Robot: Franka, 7 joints.
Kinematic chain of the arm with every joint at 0, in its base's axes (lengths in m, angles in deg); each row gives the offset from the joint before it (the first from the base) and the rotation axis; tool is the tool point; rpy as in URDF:
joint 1: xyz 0 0 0.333 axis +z
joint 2: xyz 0 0 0 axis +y
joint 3: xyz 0 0 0.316 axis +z
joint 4: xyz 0.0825 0 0 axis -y
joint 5: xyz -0.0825 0 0.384 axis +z
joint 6: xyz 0 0 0 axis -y
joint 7: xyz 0.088 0 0 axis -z
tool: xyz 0 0 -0.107 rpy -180 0 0
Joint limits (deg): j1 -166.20..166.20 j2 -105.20..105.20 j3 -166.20..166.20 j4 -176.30..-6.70 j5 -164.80..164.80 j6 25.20..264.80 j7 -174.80..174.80
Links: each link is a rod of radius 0.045 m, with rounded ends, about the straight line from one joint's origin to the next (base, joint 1, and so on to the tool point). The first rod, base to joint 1, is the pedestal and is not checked.
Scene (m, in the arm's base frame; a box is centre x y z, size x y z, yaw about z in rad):
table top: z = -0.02
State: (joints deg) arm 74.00 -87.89 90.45 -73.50 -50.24 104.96 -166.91
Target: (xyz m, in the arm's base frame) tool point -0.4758 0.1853 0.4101
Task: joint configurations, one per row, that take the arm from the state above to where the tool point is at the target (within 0.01 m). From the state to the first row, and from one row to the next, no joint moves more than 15 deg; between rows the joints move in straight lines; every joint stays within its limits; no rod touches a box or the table.
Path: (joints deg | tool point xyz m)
1: 70.20 -87.34 90.33 -84.78 -48.29 101.73 -166.91 | -0.6662 -0.1662 0.4124
2: 66.41 -86.78 90.21 -96.05 -46.35 98.50 -166.91 | -0.6329 -0.0280 0.4139
3: 62.61 -86.23 90.10 -107.33 -44.40 95.26 -166.91 | -0.5671 0.0919 0.4129
4: 58.81 -85.68 89.98 -118.60 -42.46 92.03 -166.91 | -0.4758 0.1853 0.4101

